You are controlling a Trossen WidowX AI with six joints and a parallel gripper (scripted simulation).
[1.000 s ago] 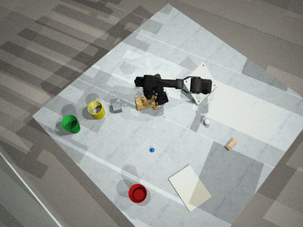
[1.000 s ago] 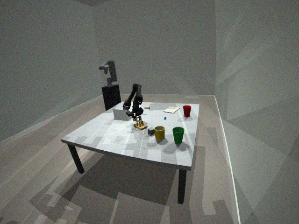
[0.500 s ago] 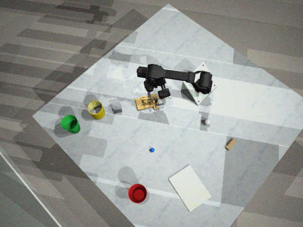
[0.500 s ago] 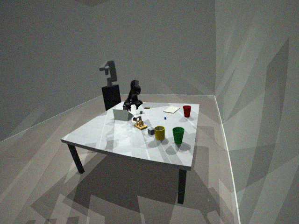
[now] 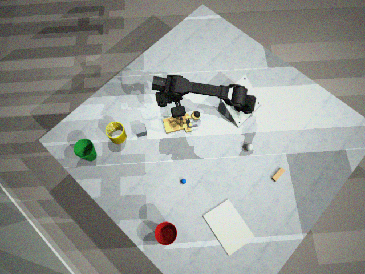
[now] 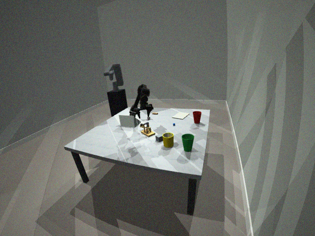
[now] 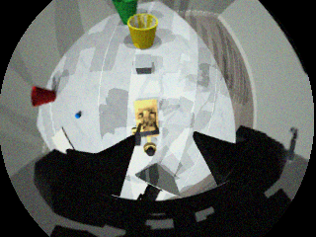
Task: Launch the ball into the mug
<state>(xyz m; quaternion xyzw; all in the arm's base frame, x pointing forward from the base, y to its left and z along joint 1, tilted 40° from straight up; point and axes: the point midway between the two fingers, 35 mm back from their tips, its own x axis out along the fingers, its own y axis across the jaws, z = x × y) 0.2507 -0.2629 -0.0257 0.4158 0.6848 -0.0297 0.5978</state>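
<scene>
The dark ball is 80 mm behind my gripper tip, 90 mm to the left of it and 120 mm below it. The rest, counted from my gripper tip: small grey block 160 mm ahead, 90 mm to the right, 150 mm below; then yellow mug 260 mm ahead, 160 mm to the right, 150 mm below; then wooden catapult 20 mm behind, 70 mm to the left, 130 mm below.
</scene>
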